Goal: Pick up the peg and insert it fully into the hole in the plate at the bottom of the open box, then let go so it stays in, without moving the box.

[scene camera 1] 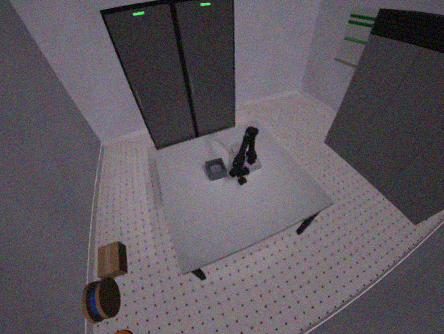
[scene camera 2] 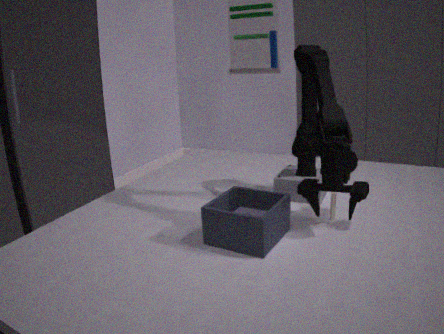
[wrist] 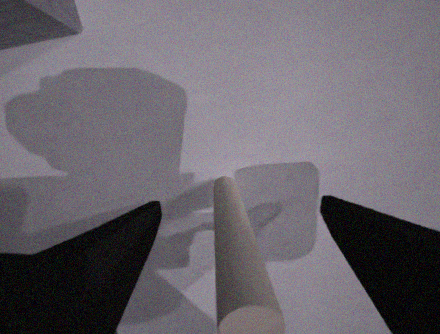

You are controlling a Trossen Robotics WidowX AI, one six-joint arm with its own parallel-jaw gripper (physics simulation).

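Frame: origin at the arm's base, x back, y left, z down, level; centimetres.
Where they show: gripper, fingertip midpoint: (scene camera 2: 334, 217) (wrist: 239, 206); arm's base at its link origin: (scene camera 1: 251, 161) (scene camera 2: 306, 173).
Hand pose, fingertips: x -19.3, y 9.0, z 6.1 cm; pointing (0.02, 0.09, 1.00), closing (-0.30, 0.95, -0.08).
Note:
Things, the pixels of their top centre, and the offset from my fingertips. Level surfaces: height alone.
- pale tan peg at its top centre: (wrist: 251, 332) (scene camera 2: 334, 192) dx +0.9, dy -0.4, dz -7.0 cm
- open blue-grey box at its top centre: (scene camera 2: 247, 200) (scene camera 1: 215, 165) dx -11.8, dy -21.4, dz -8.8 cm
- lighter plate at its top centre: (scene camera 2: 247, 214) (scene camera 1: 215, 168) dx -11.8, dy -21.4, dz -5.1 cm
- white table at its surface level: dz +1.0 cm
The pale tan peg (scene camera 2: 333, 206) (wrist: 240, 260) stands upright on the table, a little to the right of the box in the scene camera 2 view. My gripper (scene camera 1: 237, 178) (scene camera 2: 334, 217) (wrist: 239, 206) is open and points down, with its fingers on either side of the peg, apart from it. In the wrist view the peg's near top end is at the bottom edge. The open blue-grey box (scene camera 1: 218, 177) (scene camera 2: 232, 230) stands on the table. Part of the lighter plate (scene camera 1: 215, 169) (scene camera 2: 247, 212) shows inside it; the hole cannot be made out clearly.
The arm's light grey base block (scene camera 1: 256, 164) (scene camera 2: 287, 185) (wrist: 40, 25) stands behind the peg and box on the white table (scene camera 1: 215, 225) (scene camera 2: 125, 280). Dark cabinets (scene camera 1: 210, 75) stand beyond the table. A brown carton (scene camera 1: 111, 260) and a spool (scene camera 1: 107, 298) are on the floor.

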